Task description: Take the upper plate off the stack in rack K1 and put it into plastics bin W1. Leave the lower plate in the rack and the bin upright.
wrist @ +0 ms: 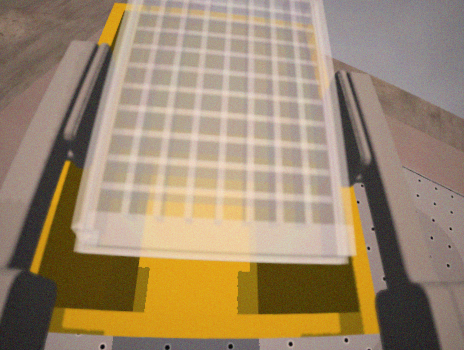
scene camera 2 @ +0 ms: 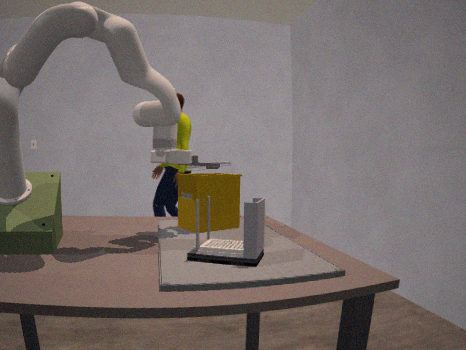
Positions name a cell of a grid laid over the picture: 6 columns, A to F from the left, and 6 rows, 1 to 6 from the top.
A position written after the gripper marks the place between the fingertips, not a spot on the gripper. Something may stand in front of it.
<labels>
gripper: wrist C2; scene camera 2 C3
yellow plastics bin W1: wrist B6; scene camera 2 C4
</labels>
